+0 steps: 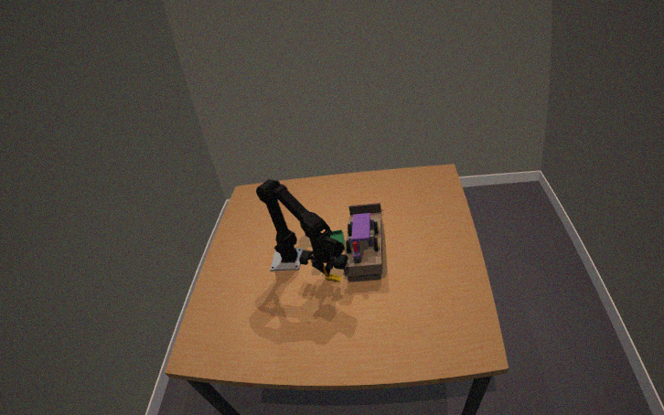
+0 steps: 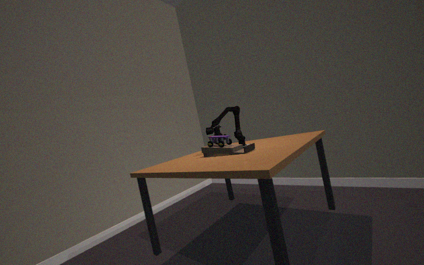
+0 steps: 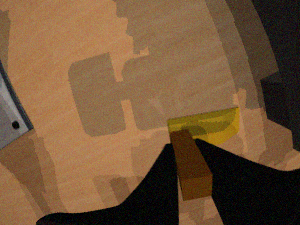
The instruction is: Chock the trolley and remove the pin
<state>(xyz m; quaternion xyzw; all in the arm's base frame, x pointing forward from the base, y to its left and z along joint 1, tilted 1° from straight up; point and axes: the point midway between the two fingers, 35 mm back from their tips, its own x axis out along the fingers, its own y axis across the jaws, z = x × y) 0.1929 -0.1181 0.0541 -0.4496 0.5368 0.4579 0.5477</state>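
The purple trolley lies 14 cm to the left of my gripper tip, 14 cm ahead of it and 8 cm above it. The rest, counted from my gripper tip: red-headed stop pin 13 cm ahead, 10 cm above, 2 cm to the left; then ramp 14 cm to the left, 14 cm ahead, 2 cm above; then yellow chock 2 cm ahead, 1 cm below.
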